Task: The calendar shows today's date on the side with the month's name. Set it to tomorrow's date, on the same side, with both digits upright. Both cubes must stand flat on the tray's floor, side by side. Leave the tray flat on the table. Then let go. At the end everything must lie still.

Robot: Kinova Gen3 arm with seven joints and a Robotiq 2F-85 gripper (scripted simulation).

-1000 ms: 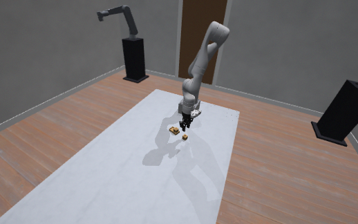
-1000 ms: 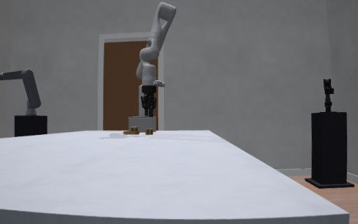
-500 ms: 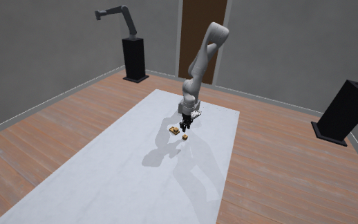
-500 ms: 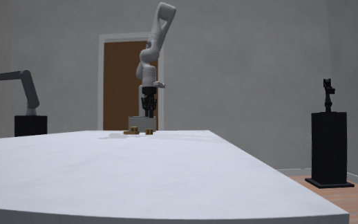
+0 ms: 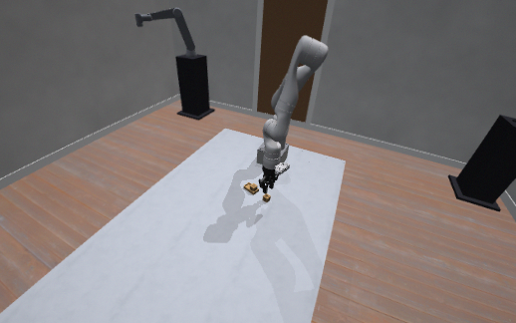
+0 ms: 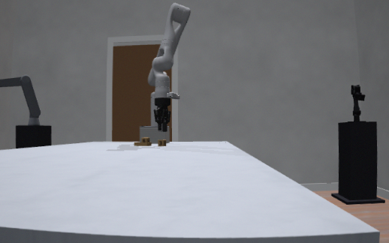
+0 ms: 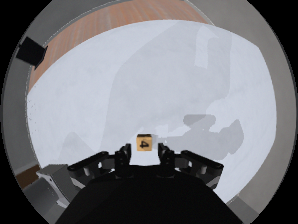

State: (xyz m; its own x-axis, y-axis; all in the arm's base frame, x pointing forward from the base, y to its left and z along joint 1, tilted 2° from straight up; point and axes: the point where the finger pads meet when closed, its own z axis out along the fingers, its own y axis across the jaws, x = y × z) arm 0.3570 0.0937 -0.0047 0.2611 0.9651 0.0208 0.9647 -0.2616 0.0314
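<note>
My hand is 70 mm above the wooden digit cube. The rest, counted from my hand: wooden calendar tray 110 mm to the right, 80 mm below, 30 mm behind.
</note>
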